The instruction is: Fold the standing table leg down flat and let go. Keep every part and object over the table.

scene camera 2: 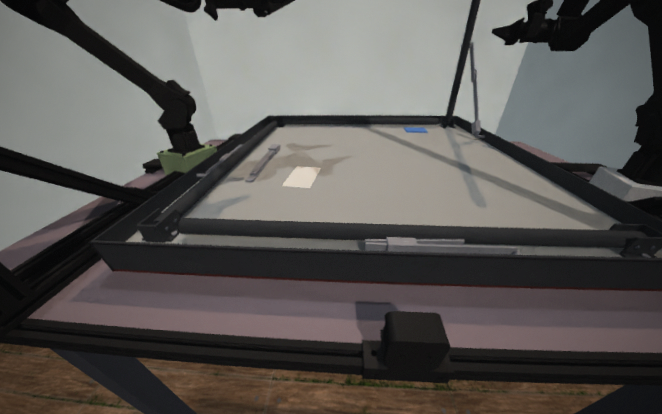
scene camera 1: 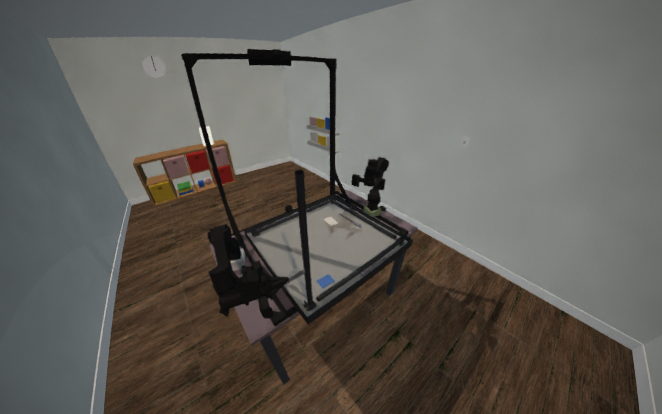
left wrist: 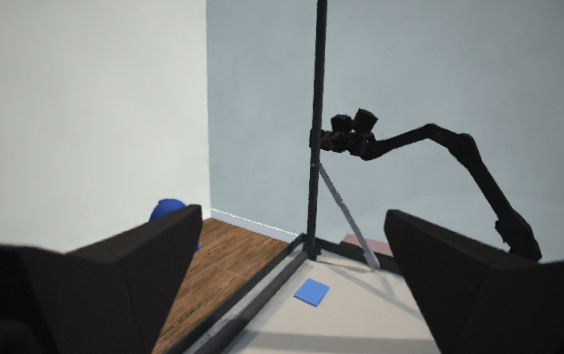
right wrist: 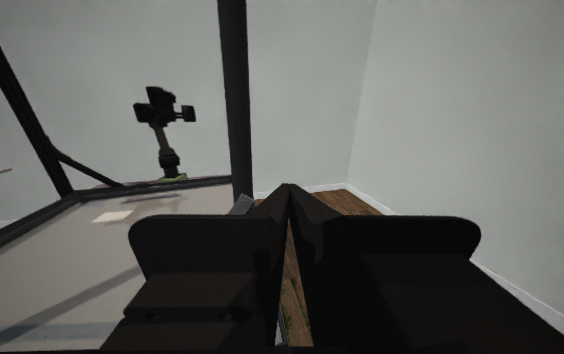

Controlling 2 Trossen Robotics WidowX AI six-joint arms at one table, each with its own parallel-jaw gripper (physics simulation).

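Places are measured from the left arm's base along level axes (x ahead, y left, z up), in centimetres.
Pixels of known places: left gripper, fingertip midpoint: point(scene camera 1: 365, 187) point(left wrist: 294, 217) point(right wrist: 174, 111); right gripper, fingertip midpoint: point(scene camera 2: 492, 30) point(scene camera 1: 288, 278) point(right wrist: 288, 190); left arm's base, link origin: point(scene camera 2: 187, 148) point(scene camera 1: 372, 208) point(right wrist: 172, 176); right arm's base, link origin: point(scene camera 2: 648, 179) point(scene camera 1: 234, 255).
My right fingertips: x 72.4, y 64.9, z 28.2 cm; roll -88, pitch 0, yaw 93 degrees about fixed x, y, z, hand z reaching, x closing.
For each thing: its top centre in the pictures, then the offset to it from my right fingertips. "pt": a spot on its surface instead.
- grey folding brace, surface spot: point(left wrist: 345, 215) point(scene camera 2: 473, 90) pt dx -2.4, dy -12.7, dz -16.9 cm
- raised dark rim, surface spot: point(scene camera 2: 350, 267) pt dx -21.1, dy -85.0, dz -31.7 cm
- blue square, surface spot: point(left wrist: 312, 292) point(scene camera 2: 414, 129) point(scene camera 1: 326, 279) pt dx -18.4, dy -17.0, dz -29.6 cm
- white square, surface spot: point(scene camera 2: 301, 177) point(right wrist: 111, 216) point(scene camera 1: 330, 220) pt dx -38.5, dy -64.9, dz -31.2 cm
The black table leg point(scene camera 1: 303, 235) point(scene camera 2: 462, 60) point(left wrist: 318, 75) point(right wrist: 237, 100) stands up from a corner of the upturned table, at the front in scene camera 1. A grey folding brace point(scene camera 2: 475, 90) point(left wrist: 345, 215) slants between it and the frame. My right gripper point(scene camera 1: 287, 280) point(scene camera 2: 494, 32) point(right wrist: 288, 190) is shut and empty, its fingertips together. In the right wrist view the leg rises just left of the fingertips; contact cannot be told. My left gripper point(left wrist: 294, 217) is open and empty, on the far side of the table from the leg.
The upturned tabletop point(scene camera 1: 320, 257) point(scene camera 2: 380, 200) has a raised dark rim point(scene camera 2: 350, 267). A blue square point(scene camera 1: 325, 281) point(scene camera 2: 415, 130) point(left wrist: 312, 292) lies near the leg's foot. A white square point(scene camera 1: 330, 221) point(scene camera 2: 301, 177) point(right wrist: 112, 216) lies toward the left arm. Black overhead frame posts point(scene camera 1: 332, 125) stand beside the table.
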